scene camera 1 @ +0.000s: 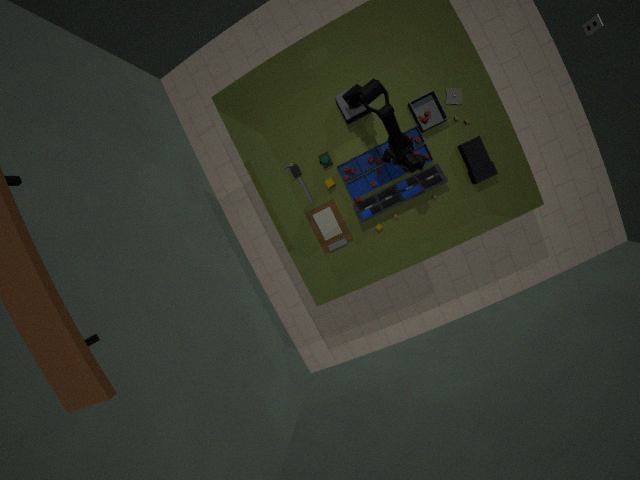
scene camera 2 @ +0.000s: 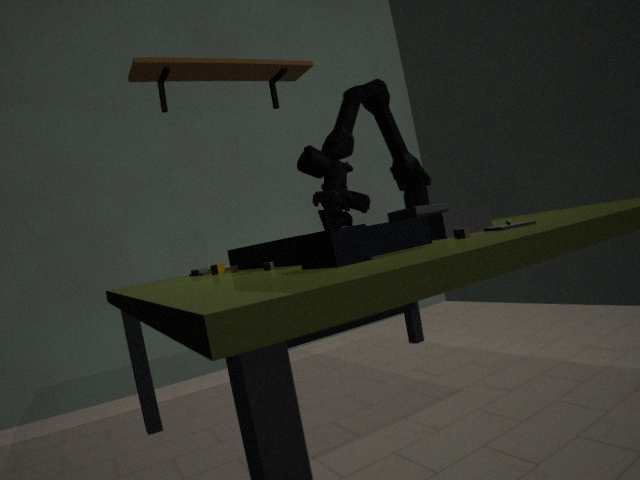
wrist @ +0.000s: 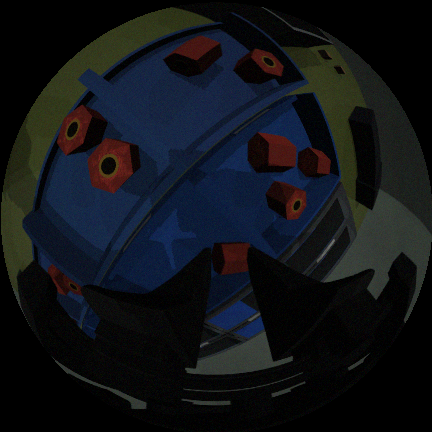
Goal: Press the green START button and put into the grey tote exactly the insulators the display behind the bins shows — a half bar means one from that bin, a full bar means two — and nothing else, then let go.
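Observation:
My gripper points down over the blue bins, its fingers partly open. In the wrist view a red insulator shows in the gap beyond the fingertips, lying in a front-row bin and not gripped. Three more insulators lie to its right. Others lie in the back row. The grey tote holds several red insulators. The green button is left of the bins. The display shows blue bars of different lengths.
A black box stands right of the display. A grey plate and small brown cubes are near the tote. Yellow cubes, a caliper-like tool and a clipboard lie around the bins' left side.

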